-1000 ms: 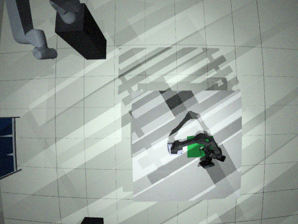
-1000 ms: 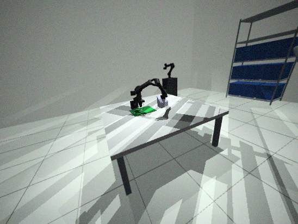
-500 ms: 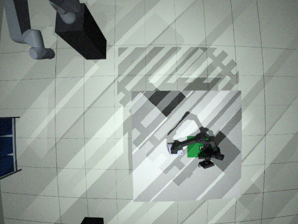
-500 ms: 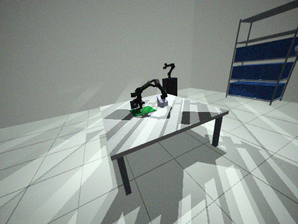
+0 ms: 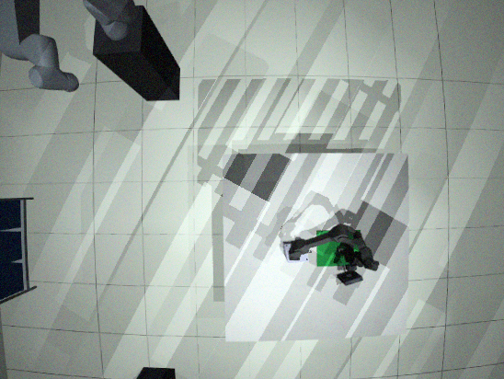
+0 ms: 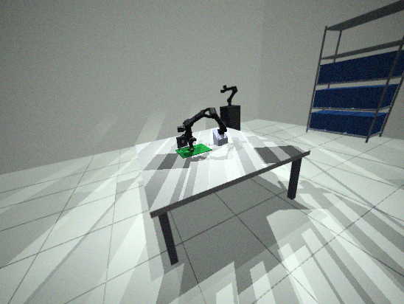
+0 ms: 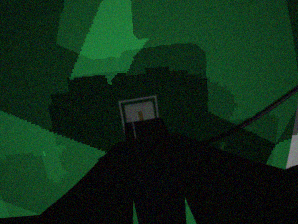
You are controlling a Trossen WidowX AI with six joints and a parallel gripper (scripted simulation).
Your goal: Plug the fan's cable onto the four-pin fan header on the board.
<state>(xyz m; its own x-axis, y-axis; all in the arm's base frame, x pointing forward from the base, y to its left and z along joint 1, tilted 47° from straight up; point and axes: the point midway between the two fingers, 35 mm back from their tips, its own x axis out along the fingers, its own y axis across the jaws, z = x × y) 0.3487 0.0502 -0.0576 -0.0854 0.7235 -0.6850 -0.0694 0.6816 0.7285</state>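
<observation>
The dark plug lies 10 mm behind my gripper tip and 10 mm above it. From my gripper tip the other things lie so: fan header 40 mm below, 10 mm behind; then green board 60 mm below, 20 mm behind, 10 mm to the left; then black fan 160 mm to the right, 30 mm ahead, 20 mm above.
</observation>
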